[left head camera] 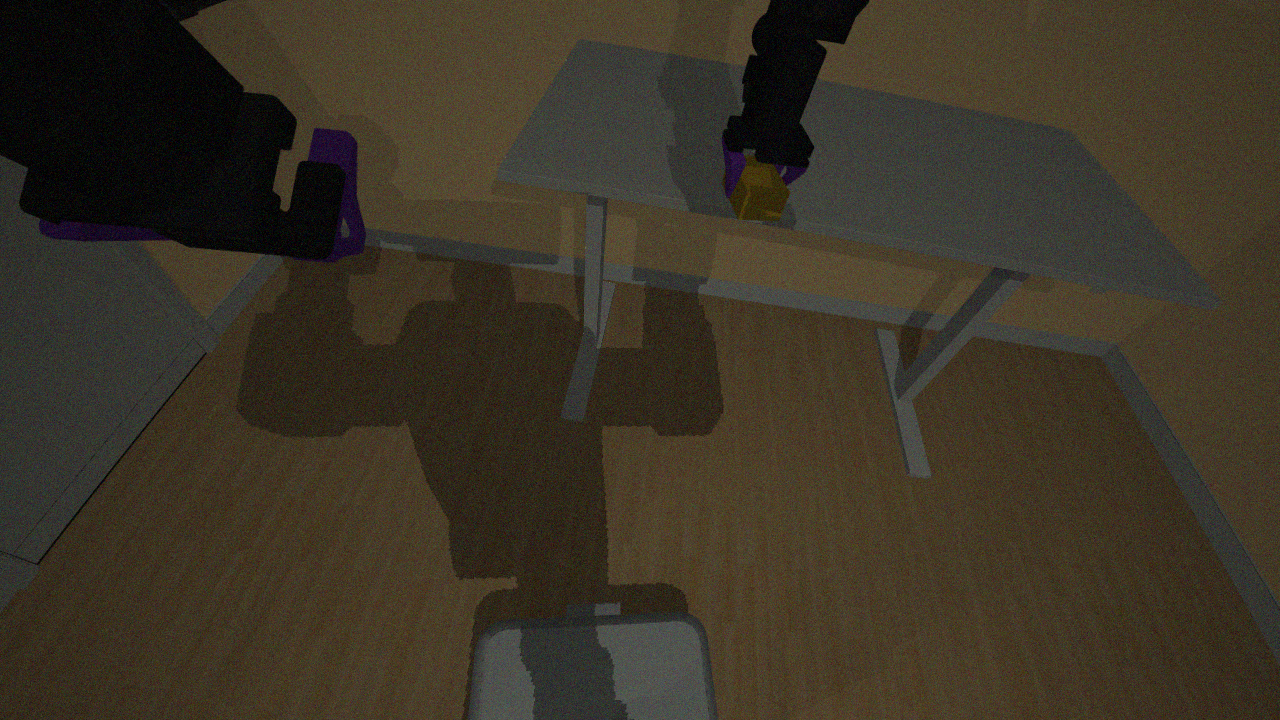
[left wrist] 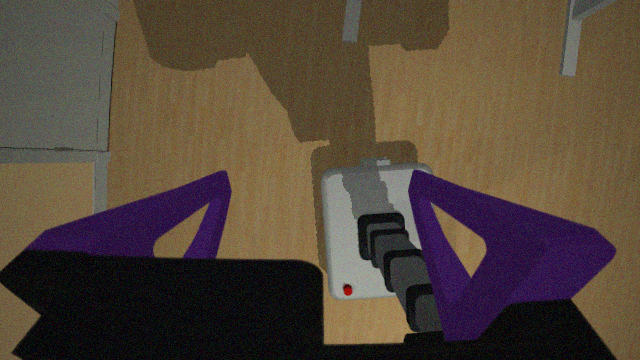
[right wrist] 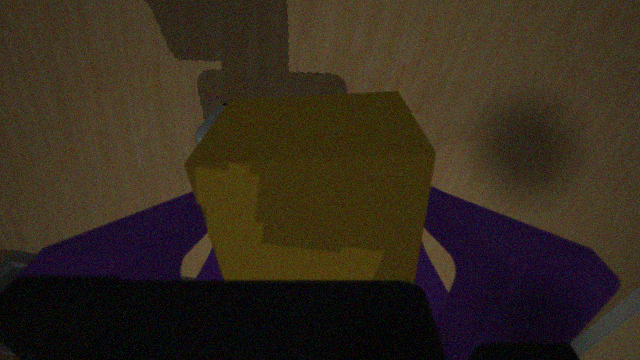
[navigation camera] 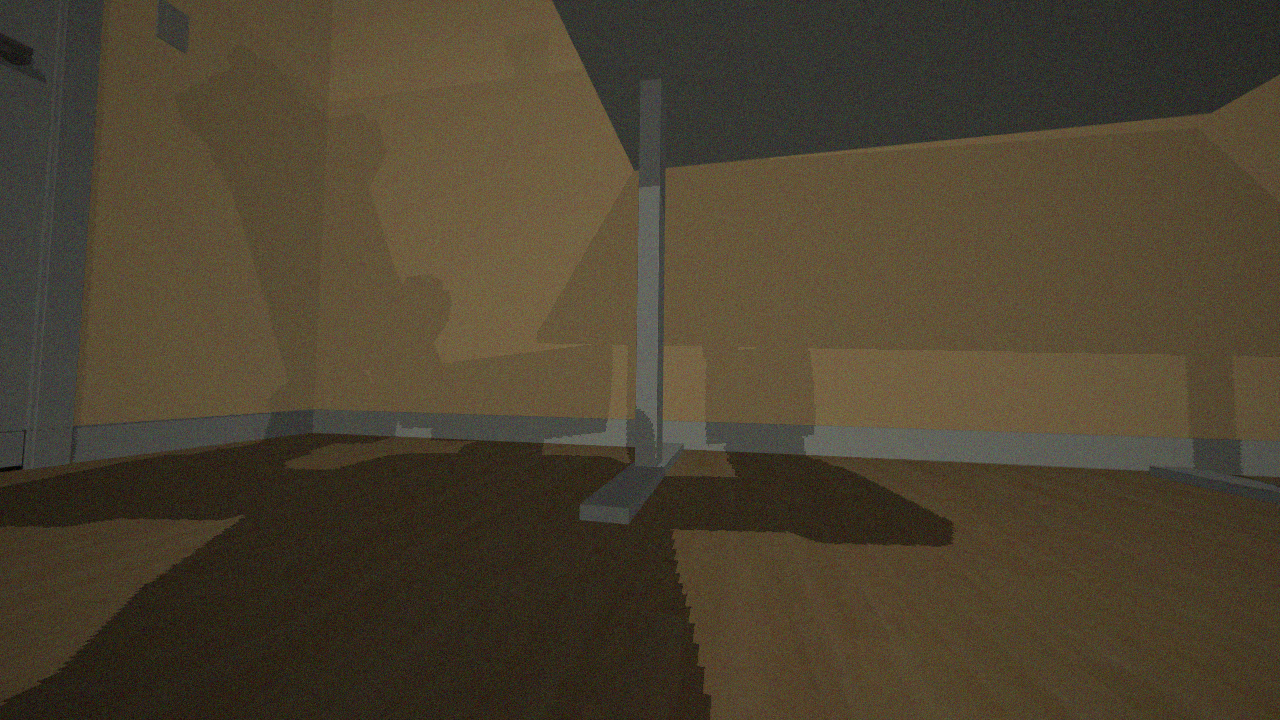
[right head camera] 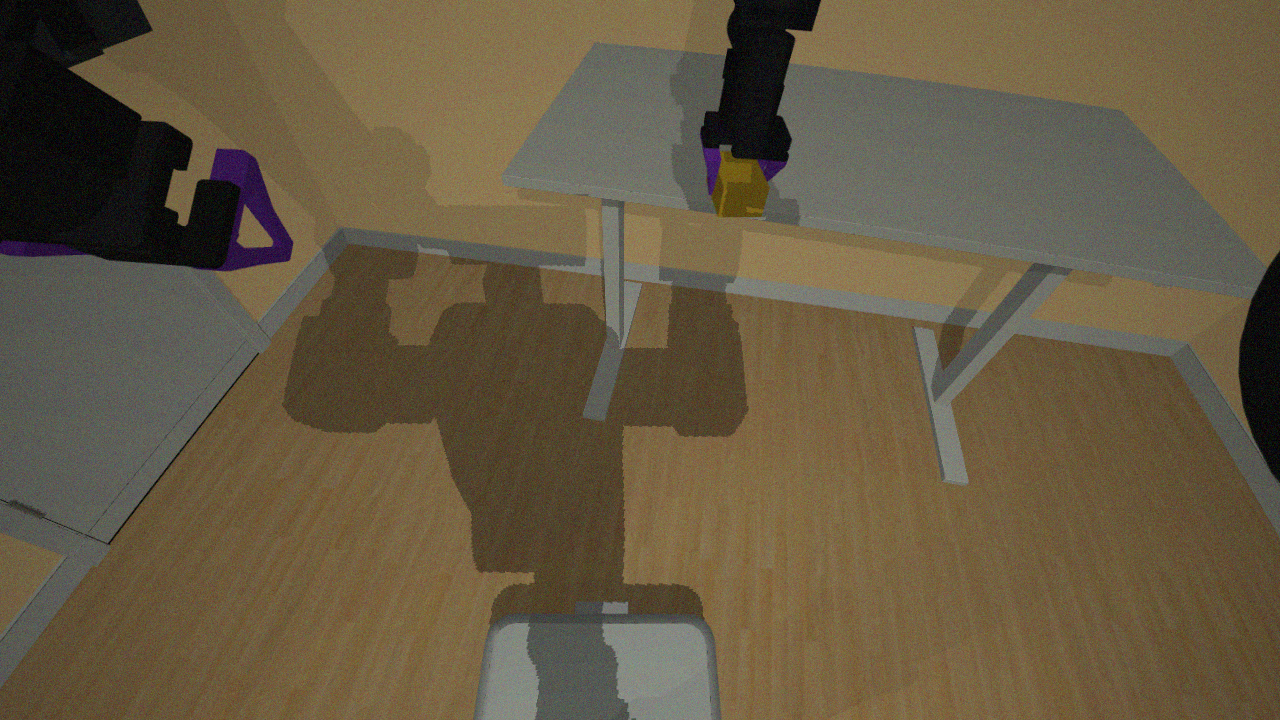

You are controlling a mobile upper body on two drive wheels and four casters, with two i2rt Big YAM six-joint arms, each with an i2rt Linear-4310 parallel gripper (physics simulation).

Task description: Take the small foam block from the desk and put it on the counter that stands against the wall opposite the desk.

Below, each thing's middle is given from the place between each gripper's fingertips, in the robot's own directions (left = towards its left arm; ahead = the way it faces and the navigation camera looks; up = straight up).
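The yellow foam block [right head camera: 741,190] is 10 mm behind my right hand and 20 mm above it. When I count from my left hand instead, the block is 33 cm ahead, 42 cm to the right and 15 cm below.
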